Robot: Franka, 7 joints.
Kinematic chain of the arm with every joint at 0, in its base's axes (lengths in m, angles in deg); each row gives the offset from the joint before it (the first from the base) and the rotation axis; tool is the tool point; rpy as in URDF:
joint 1: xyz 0 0 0.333 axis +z
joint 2: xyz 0 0 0 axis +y
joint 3: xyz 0 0 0.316 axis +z
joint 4: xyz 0.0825 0 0 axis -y
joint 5: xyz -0.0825 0 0.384 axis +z
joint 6: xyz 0 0 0 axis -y
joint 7: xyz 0.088 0 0 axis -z
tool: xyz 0 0 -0.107 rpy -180 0 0
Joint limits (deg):
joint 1: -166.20..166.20
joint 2: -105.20..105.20
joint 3: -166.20..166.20
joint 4: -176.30..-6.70
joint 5: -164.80..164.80
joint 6: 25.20..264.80
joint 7: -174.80..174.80
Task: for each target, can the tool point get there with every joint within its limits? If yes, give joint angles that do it. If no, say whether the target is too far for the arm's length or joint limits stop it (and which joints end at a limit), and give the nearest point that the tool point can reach.
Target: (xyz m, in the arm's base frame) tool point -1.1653 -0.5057 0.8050
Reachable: no: too far | nearest point -0.7377 -0.3201 0.6318 | short by 0.497 m
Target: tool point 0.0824 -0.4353 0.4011
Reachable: yes | joints 0.55 -71.76 -71.88 -142.75 -69.03 117.41 -84.83
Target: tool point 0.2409 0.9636 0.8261
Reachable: no: too far | nearest point 0.1864 0.7455 0.7145 | short by 0.251 m
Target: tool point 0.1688 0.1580 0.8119
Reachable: yes | joints 52.95 -60.21 -3.55 -138.57 5.42 171.39 -15.27
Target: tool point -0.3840 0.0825 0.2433
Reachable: yes | joints 92.65 6.39 87.36 -154.18 -100.87 98.06 111.24
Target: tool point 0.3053 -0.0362 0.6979
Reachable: yes | joints 38.15 -41.28 -44.93 -123.64 73.50 57.20 136.29
